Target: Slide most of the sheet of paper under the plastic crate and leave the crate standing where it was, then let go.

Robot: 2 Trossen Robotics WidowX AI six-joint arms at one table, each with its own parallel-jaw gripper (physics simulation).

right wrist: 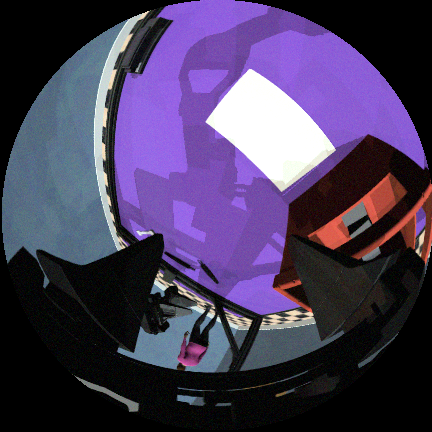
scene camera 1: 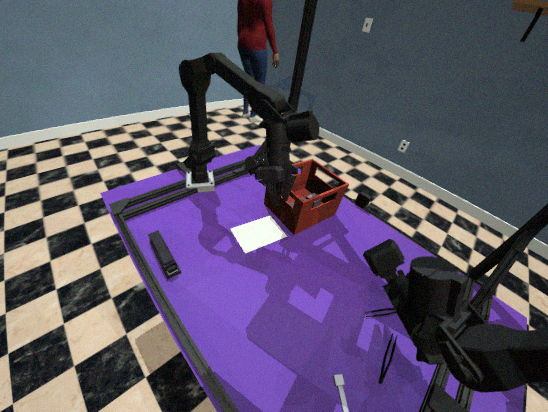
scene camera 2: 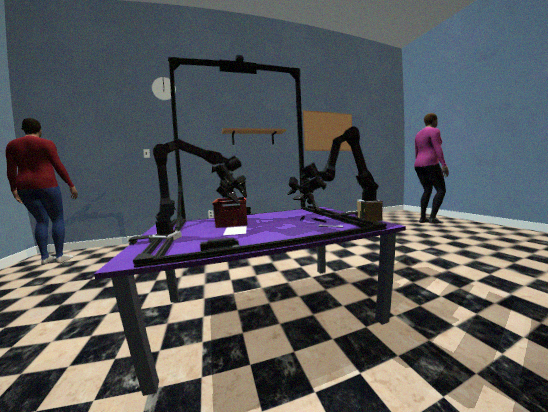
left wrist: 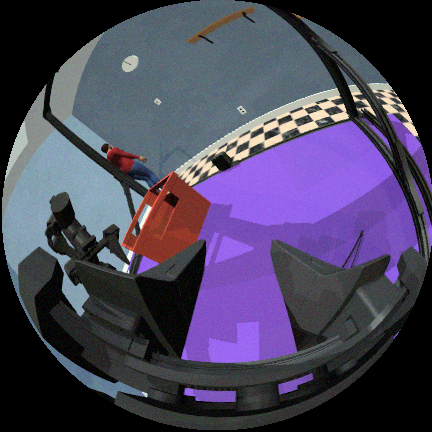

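Note:
The white sheet of paper [scene camera 1: 257, 235] [scene camera 2: 235, 231] [right wrist: 270, 130] lies flat beside the red plastic crate [scene camera 1: 317, 212] [scene camera 2: 230, 215] [left wrist: 185, 225] [right wrist: 325, 200]. A narrow purple strip shows between them in the right wrist view. The crate stands upright, with grey things inside. My right gripper [scene camera 2: 239, 197] [right wrist: 228, 241] is open and empty, by the crate's rim on the paper's side; in scene camera 1 the arm hides part of that rim, and the exact gap to it is unclear. My left gripper [scene camera 2: 300, 197] [left wrist: 238, 246] is partly open and empty, above the table, away from the crate.
A black stapler-like object [scene camera 1: 164, 254] [scene camera 2: 219, 244] lies near the table frame, left of the paper in scene camera 1. Thin dark tweezer-like things [scene camera 1: 388, 357] and a light grey tool [scene camera 1: 340, 387] lie toward the left arm. Dark rails [scene camera 1: 165, 310] run along the table edge.

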